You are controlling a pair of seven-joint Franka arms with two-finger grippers.
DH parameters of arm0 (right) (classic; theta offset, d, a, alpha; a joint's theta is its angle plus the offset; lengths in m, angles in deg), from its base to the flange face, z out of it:
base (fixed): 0 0 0 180
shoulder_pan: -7.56 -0.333 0 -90
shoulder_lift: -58.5 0 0 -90
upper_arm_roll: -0.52 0.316 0.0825 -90
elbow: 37.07 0 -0.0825 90
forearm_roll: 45.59 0.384 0 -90
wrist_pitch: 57.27 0 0.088 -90
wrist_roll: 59.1 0.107 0 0
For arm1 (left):
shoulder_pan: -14.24 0.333 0 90
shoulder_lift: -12.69 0 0 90
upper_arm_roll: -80.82 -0.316 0.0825 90
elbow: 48.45 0 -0.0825 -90
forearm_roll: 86.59 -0.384 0 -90
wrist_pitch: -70 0 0.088 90
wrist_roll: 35.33 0.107 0 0
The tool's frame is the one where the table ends.
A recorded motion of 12 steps. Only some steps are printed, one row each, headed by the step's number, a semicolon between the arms.
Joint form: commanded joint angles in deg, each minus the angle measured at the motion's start. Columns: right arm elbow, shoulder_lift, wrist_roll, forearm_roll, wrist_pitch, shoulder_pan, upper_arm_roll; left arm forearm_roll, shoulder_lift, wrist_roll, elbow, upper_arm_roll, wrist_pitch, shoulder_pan.
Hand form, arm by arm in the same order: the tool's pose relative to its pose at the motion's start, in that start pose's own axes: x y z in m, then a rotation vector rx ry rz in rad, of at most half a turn. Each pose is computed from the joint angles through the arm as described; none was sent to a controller.
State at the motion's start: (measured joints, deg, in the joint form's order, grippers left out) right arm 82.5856 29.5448 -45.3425 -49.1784 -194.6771 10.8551 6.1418; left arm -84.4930 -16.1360 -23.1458 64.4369 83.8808 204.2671 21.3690
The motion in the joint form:
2: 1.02 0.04 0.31 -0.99 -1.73 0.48 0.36; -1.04 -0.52 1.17 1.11 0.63 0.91 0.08
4: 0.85 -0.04 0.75 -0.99 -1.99 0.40 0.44; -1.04 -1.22 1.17 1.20 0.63 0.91 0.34
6: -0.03 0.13 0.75 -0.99 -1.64 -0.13 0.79; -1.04 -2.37 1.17 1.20 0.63 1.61 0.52
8: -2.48 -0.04 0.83 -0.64 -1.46 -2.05 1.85; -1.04 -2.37 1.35 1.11 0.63 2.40 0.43
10: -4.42 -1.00 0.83 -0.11 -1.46 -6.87 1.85; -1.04 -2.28 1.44 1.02 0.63 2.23 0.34
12: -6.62 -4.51 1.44 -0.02 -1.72 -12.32 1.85; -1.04 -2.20 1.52 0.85 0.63 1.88 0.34
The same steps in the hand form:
2: -0.0025 0.0012 0.0040 -0.0037 0.0149 -0.0060; -0.0041 0.0058 0.0123 0.0057 -0.0144 0.0413
4: -0.0015 -0.0006 0.0031 -0.0019 0.0209 -0.0010; -0.0059 0.0031 0.0202 0.0017 -0.0274 0.0363
6: 0.0014 -0.0097 -0.0044 0.0002 0.0332 -0.0150; -0.0066 0.0008 0.0312 -0.0013 -0.0346 0.0324
8: 0.0075 -0.0411 -0.0205 0.0128 0.0682 -0.0576; -0.0044 0.0014 0.0295 0.0022 -0.0197 0.0372
10: 0.0023 -0.0907 -0.0235 0.0123 0.0839 -0.1325; -0.0039 0.0023 0.0282 0.0024 -0.0197 0.0404
12: -0.0101 -0.1459 -0.0005 0.0010 0.0653 -0.2125; -0.0034 0.0023 0.0266 0.0021 -0.0214 0.0419

